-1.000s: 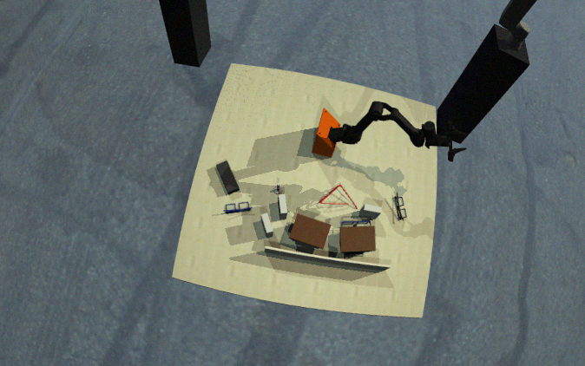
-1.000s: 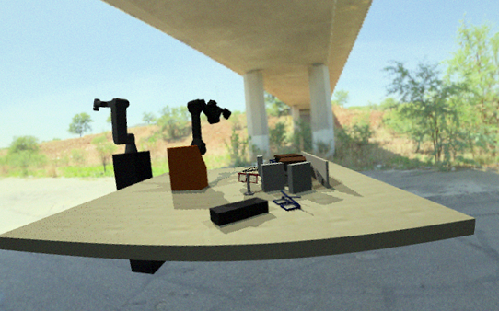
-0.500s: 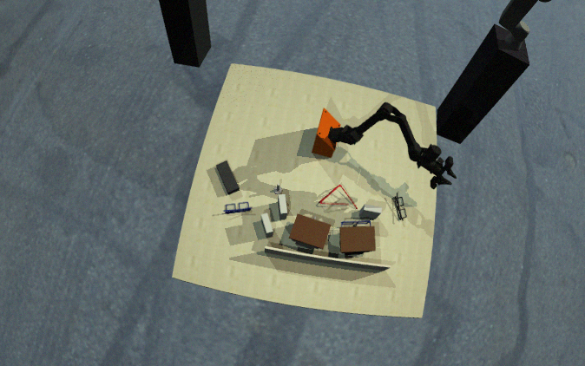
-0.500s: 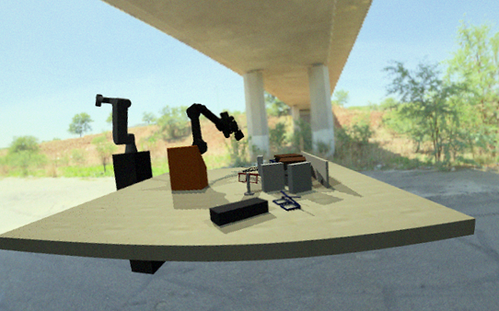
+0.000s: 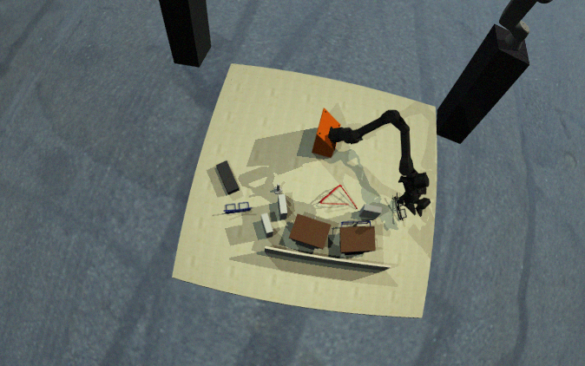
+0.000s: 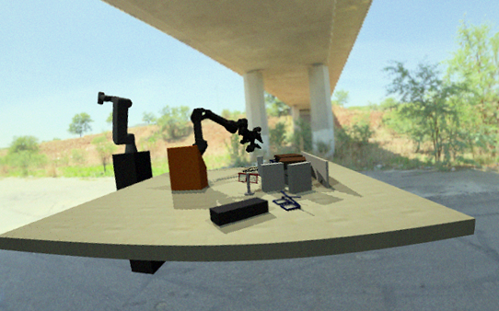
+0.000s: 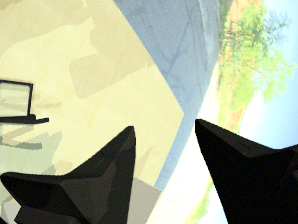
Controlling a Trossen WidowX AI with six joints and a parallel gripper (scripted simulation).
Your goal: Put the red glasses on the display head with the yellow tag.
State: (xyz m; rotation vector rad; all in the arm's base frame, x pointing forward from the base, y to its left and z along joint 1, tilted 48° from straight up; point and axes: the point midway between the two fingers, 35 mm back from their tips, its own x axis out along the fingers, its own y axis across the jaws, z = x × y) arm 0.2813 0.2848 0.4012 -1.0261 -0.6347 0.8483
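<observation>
My gripper tip is 700 mm to the left of the grey peg stand, 140 mm above it and 10 mm short of it. From my gripper tip the other things lie so: display head (280 mm to the right, 150 mm ahead, 110 mm below); low white wall (370 mm to the right, 300 mm ahead, 110 mm below); black box (950 mm to the right, 140 mm below, 30 mm ahead).
</observation>
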